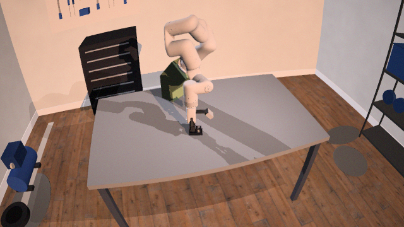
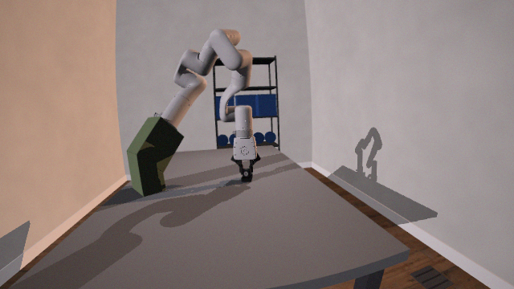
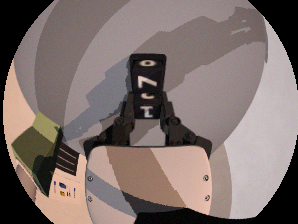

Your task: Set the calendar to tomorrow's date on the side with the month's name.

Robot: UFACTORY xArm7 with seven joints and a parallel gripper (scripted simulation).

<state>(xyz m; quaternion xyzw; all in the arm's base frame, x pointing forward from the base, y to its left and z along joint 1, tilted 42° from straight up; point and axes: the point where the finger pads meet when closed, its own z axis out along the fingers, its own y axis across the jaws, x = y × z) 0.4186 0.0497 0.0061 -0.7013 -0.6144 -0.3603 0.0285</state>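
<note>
Now: hand 4 cm above the black calendar tray and 2 cm to the right of it.
</note>
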